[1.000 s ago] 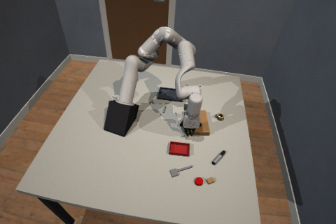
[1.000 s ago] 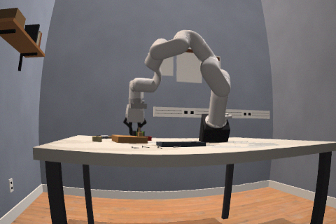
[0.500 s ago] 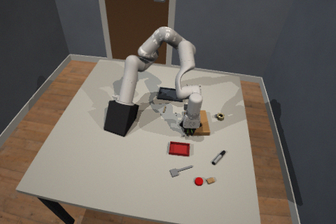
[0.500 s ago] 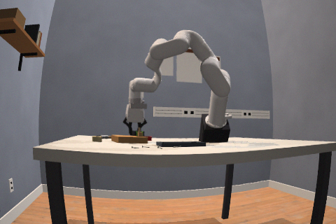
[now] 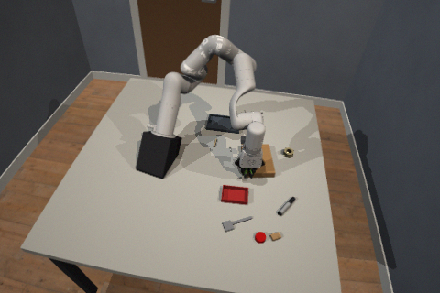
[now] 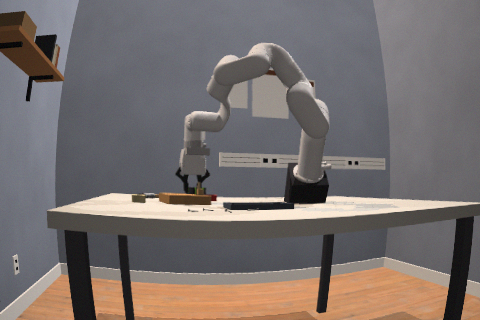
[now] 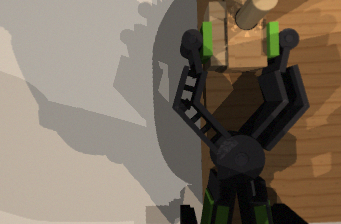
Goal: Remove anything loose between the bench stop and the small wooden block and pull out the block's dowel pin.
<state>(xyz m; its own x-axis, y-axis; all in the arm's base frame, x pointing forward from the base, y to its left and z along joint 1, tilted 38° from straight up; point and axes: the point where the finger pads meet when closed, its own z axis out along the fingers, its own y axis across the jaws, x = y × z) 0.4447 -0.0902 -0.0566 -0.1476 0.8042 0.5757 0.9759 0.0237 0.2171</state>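
The dowel pin is 110 mm to the left of my hand and 10 mm behind it. Round my hand: grey scraper (260 mm to the right, 50 mm below, 30 mm behind); then red tray (120 mm to the right, 50 mm below, 50 mm behind); then small wooden block (110 mm to the left, 10 mm below, 10 mm behind).
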